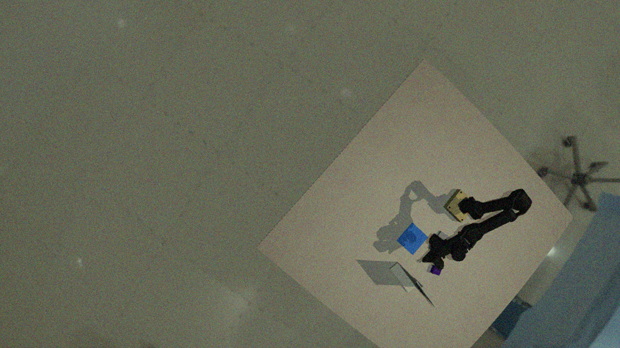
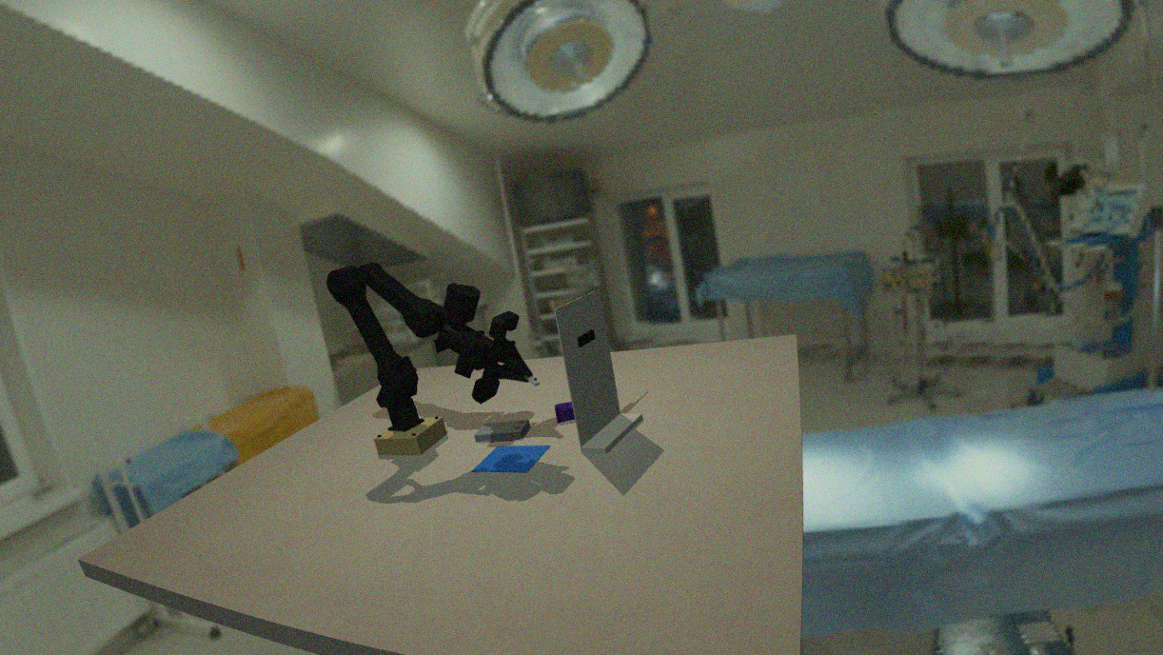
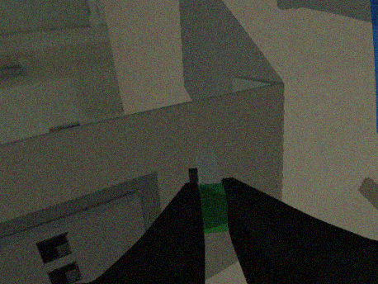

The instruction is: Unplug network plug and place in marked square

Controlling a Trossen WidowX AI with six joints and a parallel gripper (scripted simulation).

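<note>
My gripper tip is now 150 mm above the blue marked square, 60 mm to the left of it and 40 mm past it. Round my gripper tip: grey upright panel (90 mm ahead, 80 mm to the left, 20 mm below); then network plug (10 mm ahead); then flat grey block (150 mm behind, 140 mm below, 50 mm to the left).
</note>
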